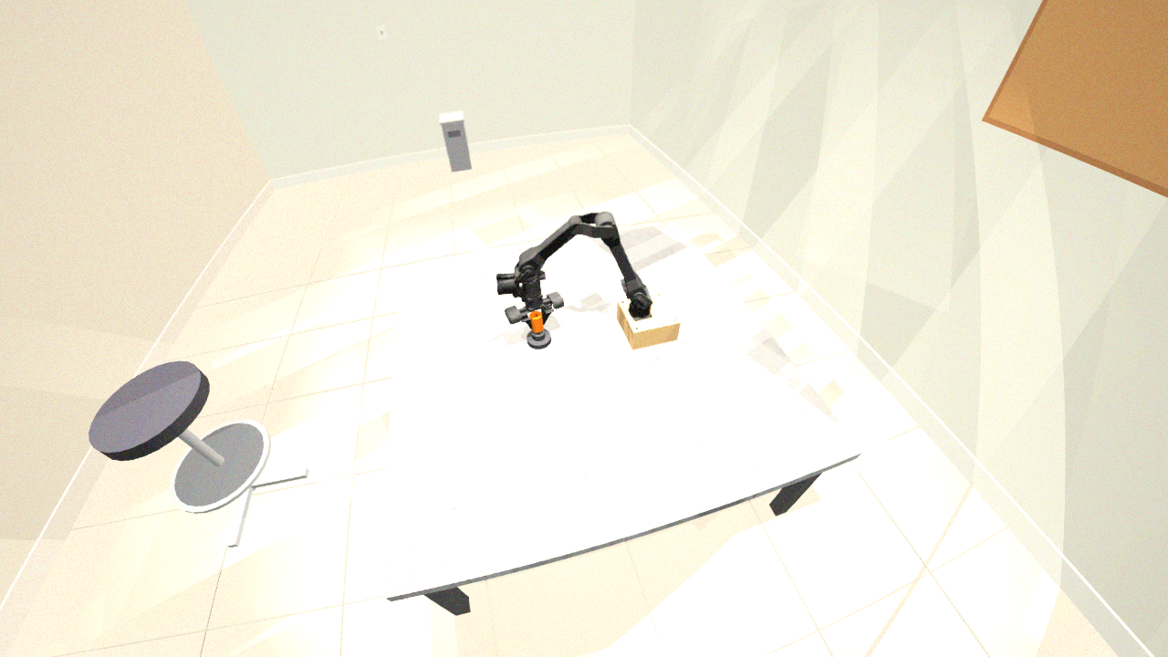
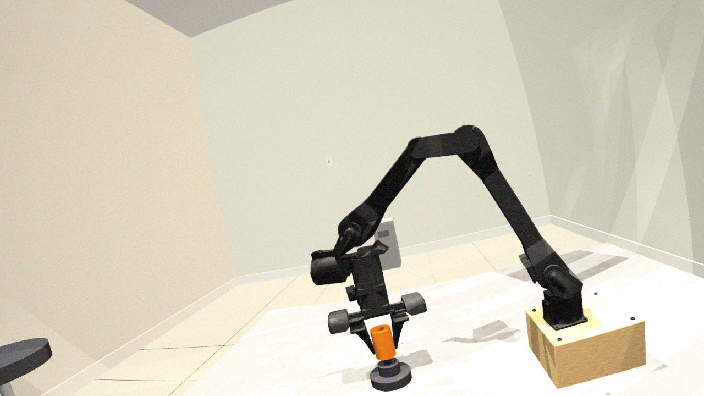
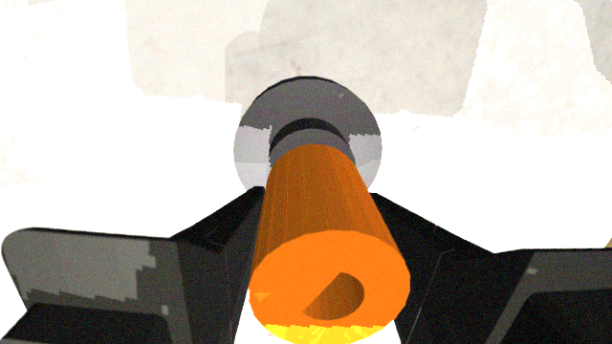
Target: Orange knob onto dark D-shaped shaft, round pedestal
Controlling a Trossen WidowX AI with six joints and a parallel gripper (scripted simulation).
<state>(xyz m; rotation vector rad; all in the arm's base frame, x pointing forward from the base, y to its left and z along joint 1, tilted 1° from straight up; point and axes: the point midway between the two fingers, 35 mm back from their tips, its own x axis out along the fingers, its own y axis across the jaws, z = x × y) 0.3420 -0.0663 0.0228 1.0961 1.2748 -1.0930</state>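
The orange knob is 20 mm above my gripper tip. The rest, counted from my gripper tip: dark shaft: 40 mm below.
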